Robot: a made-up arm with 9 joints.
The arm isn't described. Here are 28 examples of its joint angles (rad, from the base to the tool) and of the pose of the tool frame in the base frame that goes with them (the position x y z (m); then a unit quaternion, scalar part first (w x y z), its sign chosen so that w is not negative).
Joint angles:
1: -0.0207 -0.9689 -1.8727 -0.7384 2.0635 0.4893 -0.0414 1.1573 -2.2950
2: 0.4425 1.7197 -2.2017 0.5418 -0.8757 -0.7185 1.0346 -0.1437 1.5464
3: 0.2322 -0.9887 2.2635 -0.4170 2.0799 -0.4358 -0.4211 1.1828 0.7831
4: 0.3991 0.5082 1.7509 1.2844 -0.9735 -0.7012 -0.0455 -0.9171 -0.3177
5: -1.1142 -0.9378 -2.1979 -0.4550 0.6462 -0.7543 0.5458 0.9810 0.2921
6: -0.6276 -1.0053 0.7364 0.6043 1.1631 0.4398 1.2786 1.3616 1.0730
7: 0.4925 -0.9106 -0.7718 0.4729 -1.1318 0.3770 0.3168 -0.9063 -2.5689
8: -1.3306 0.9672 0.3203 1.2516 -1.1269 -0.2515 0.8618 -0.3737 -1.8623
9: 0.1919 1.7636 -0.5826 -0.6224 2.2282 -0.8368 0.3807 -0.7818 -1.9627
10: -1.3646 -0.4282 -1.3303 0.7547 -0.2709 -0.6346 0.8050 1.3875 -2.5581
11: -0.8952 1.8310 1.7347 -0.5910 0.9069 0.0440 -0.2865 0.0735 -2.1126
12: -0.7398 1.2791 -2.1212 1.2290 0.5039 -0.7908 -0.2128 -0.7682 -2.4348
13: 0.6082 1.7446 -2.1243 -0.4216 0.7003 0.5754 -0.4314 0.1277 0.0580
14: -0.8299 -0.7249 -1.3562 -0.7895 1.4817 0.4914 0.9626 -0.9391 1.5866
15: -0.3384 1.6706 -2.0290 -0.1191 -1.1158 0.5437 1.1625 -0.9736 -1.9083
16: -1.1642 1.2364 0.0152 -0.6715 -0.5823 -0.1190 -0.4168 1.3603 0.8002
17: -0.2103 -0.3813 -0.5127 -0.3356 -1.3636 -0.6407 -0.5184 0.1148 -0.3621
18: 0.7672 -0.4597 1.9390 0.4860 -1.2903 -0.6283 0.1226 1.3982 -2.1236
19: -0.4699 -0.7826 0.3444 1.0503 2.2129 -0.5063 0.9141 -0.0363 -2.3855
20: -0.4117 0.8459 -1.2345 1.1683 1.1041 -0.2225 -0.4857 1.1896 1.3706
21: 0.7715 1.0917 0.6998 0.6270 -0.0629 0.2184 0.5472 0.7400 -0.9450
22: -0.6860 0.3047 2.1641 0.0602 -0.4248 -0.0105 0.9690 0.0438 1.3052
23: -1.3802 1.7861 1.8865 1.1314 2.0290 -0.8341 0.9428 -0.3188 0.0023
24: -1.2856 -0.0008 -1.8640 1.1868 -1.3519 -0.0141 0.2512 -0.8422 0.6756
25: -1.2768 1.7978 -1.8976 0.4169 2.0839 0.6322 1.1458 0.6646 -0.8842
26: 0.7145 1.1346 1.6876 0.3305 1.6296 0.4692 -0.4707 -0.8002 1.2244
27: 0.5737 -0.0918 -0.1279 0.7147 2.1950 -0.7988 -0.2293 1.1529 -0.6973
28: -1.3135 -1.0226 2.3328 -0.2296 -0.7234 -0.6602 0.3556 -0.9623 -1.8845
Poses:
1: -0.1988 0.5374 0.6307 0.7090 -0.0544 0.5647 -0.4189
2: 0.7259 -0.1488 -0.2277 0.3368 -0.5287 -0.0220 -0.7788
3: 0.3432 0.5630 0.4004 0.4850 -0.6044 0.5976 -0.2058
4: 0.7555 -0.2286 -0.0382 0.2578 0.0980 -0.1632 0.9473
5: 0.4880 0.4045 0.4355 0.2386 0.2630 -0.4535 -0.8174
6: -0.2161 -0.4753 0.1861 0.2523 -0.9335 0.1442 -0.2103
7: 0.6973 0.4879 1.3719 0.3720 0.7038 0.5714 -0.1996
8: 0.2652 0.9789 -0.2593 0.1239 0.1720 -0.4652 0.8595
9: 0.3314 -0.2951 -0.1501 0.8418 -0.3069 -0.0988 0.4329
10: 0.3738 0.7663 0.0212 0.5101 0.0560 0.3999 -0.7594
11: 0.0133 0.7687 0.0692 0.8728 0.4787 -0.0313 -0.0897
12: -0.4077 0.3086 0.1167 0.2128 -0.7431 0.4230 -0.4728
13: 0.9062 -0.3628 0.4842 0.2751 -0.1310 -0.6654 0.6815
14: 0.5675 0.7111 0.3369 0.7188 -0.1470 -0.6152 -0.2884
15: 0.1738 0.8171 0.3282 0.4959 0.8219 -0.1490 0.2375
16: -0.3424 -0.0612 0.4621 0.7722 0.5906 0.1450 0.1841
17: 0.6316 0.2049 0.5375 0.4993 0.6911 -0.2734 -0.4453
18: -0.1779 0.0819 0.2162 0.7392 -0.4032 0.4422 -0.3091
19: 0.2967 -0.8534 0.1735 0.6399 -0.5317 0.1760 0.5262
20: -0.1022 -0.3275 0.6933 0.3104 0.9440 0.0727 -0.0855
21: 0.3949 -0.3493 0.1214 0.6155 -0.5404 -0.4735 -0.3241
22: -0.0288 0.5378 1.0345 0.8107 0.5148 0.2024 -0.1918
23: 0.4121 0.3512 -0.1164 0.4012 0.1960 -0.8780 0.1726
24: -0.0985 0.2195 0.9985 0.6858 -0.3625 0.4710 0.4201
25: -0.3052 -0.1983 0.4874 0.7468 -0.3181 -0.2571 0.5243
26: 0.9468 -0.0729 0.2787 0.3332 -0.5214 0.0703 -0.7824
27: 0.3718 0.1728 1.1503 0.4292 -0.2693 0.7801 -0.3671
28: -0.2069 0.0261 1.0344 0.2976 -0.6509 0.6045 0.3498
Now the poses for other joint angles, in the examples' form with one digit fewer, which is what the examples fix.
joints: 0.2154 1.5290 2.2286 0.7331 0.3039 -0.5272 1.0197 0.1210 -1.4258
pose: 0.506 0.422 -0.004 0.336 0.466 -0.511 0.639
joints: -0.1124 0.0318 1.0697 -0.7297 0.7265 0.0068 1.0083 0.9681 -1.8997
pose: 0.166 -0.315 0.942 0.393 -0.851 0.146 0.316
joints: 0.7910 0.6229 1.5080 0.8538 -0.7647 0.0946 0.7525 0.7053 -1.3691
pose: 0.441 -0.216 -0.059 0.453 -0.498 -0.331 -0.661
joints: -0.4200 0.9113 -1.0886 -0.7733 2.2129 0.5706 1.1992 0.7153 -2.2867
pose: -0.341 0.360 0.556 0.035 0.950 0.055 0.305
